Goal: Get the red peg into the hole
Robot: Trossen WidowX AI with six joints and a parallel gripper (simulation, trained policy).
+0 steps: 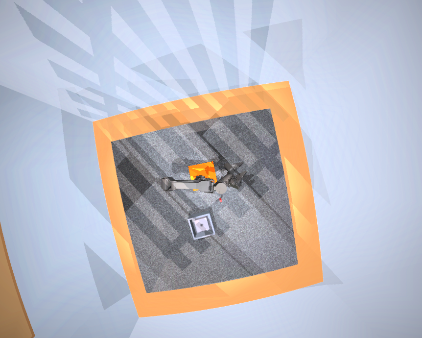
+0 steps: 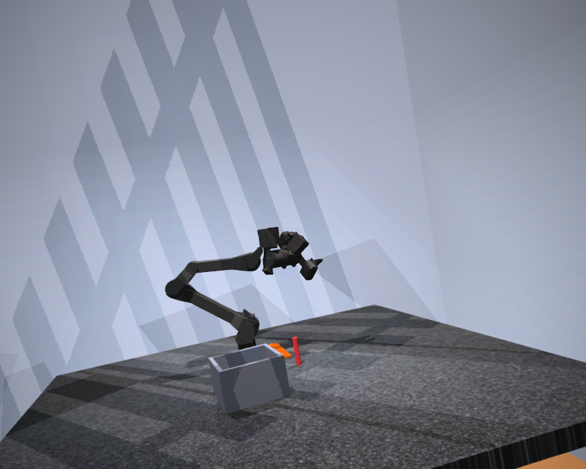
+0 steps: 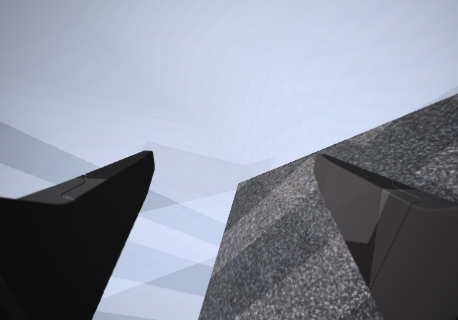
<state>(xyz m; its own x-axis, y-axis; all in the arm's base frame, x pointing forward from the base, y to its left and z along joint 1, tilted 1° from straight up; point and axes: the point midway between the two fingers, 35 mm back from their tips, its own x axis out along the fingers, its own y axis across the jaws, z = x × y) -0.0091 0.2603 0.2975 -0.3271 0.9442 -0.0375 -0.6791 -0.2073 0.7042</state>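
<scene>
The red peg is 190 mm ahead of my gripper tip, 190 mm to the right of it and 260 mm below it. Round my gripper tip: grey box: 330 mm ahead, 380 mm to the right, 280 mm below.
</scene>
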